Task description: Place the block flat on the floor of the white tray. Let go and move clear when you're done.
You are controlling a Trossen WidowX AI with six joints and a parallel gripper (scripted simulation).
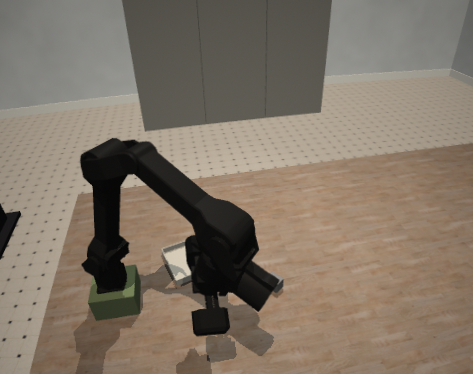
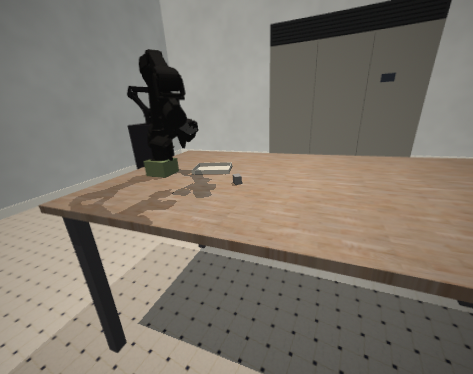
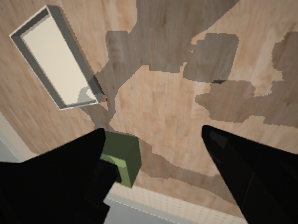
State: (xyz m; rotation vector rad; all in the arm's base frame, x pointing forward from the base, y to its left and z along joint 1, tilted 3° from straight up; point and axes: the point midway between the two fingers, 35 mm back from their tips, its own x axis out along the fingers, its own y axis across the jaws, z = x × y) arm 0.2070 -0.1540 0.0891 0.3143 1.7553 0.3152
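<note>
My gripper is now 19 cm short of the grey block, 11 cm to the right of it and 15 cm above it. The rest, counted from my hand: white tray (1 cm ahead, 25 cm to the left, 16 cm below).
</note>
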